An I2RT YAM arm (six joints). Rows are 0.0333 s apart.
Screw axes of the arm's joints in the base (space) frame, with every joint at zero. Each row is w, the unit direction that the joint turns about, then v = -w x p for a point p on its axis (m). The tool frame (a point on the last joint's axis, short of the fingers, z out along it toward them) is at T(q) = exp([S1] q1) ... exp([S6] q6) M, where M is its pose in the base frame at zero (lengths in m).
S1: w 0 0 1 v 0 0 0
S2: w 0 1 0 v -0.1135 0 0.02
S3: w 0 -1 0 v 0.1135 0 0.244
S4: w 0 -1 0 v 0.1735 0 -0.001
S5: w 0 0 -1 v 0 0.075 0
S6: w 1 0 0 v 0 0.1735 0
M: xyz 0.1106 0 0.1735 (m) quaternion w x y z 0.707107 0 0.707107 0
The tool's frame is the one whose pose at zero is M.
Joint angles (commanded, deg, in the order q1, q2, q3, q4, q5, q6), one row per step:
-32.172 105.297 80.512 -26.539 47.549 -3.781
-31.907 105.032 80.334 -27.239 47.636 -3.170
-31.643 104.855 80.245 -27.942 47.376 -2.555
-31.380 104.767 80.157 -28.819 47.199 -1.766
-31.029 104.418 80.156 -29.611 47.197 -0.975
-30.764 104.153 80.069 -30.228 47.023 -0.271
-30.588 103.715 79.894 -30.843 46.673 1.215
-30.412 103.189 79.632 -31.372 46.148 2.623
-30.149 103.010 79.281 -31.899 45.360 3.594
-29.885 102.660 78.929 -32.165 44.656 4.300
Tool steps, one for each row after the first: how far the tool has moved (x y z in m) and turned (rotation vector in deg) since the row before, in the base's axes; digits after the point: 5 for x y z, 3 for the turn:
-0.00060 0.00250 0.00008 0.245 0.038 -0.112
-0.00013 0.00236 -0.00015 0.476 -0.105 0.095
-0.00023 0.00235 -0.00087 0.551 0.011 -0.058
-0.00023 0.00295 0.00146 0.203 -0.283 -0.081
-0.00031 0.00238 0.00057 0.323 -0.283 -0.021
-0.00110 0.00221 0.00115 0.379 -1.076 -0.448
-0.00128 0.00239 0.00125 0.469 -1.152 -0.315
-0.00033 0.00263 -0.00153 0.894 -0.518 0.155
-0.00041 0.00263 -0.00017 0.631 -0.632 0.247

